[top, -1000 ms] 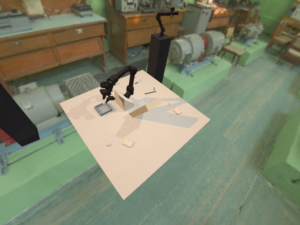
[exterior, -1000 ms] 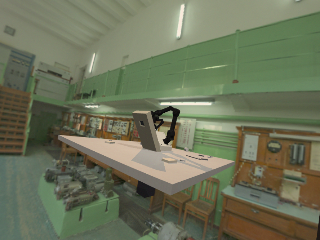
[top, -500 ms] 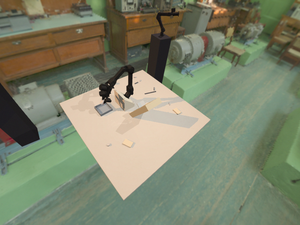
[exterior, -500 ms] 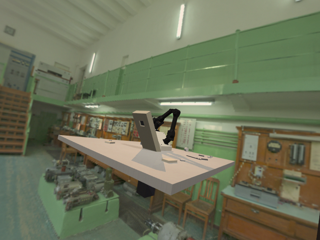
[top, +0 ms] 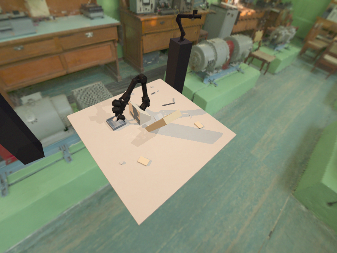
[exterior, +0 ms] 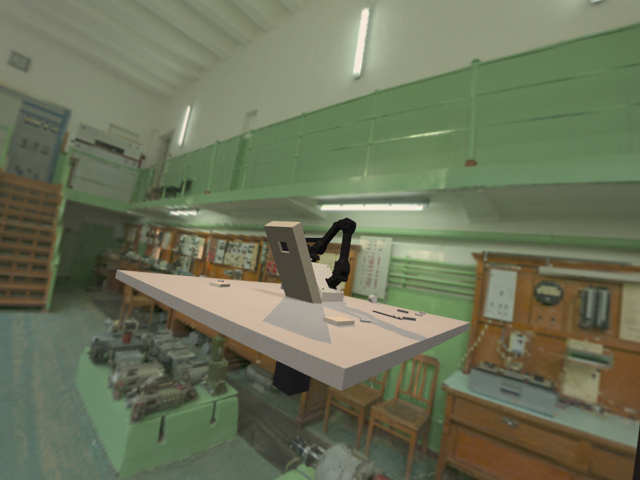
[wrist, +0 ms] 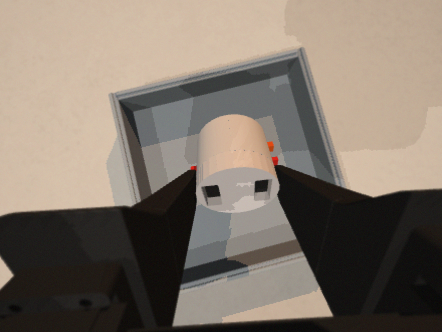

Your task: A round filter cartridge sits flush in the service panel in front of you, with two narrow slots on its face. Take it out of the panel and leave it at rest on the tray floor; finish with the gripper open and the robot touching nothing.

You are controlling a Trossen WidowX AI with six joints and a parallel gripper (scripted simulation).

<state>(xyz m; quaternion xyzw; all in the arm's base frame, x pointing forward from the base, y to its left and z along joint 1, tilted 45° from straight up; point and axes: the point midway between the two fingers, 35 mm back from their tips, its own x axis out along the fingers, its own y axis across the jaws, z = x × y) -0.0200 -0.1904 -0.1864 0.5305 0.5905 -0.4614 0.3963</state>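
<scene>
Right now my gripper tip is right at the round filter cartridge. Also, from my gripper tip: dark tray: 5 cm below, 1 cm to the right; tan service panel: 35 cm ahead, 32 cm to the left, 13 cm above; grey bracket: 32 cm to the left, 29 cm ahead, 11 cm above.
</scene>
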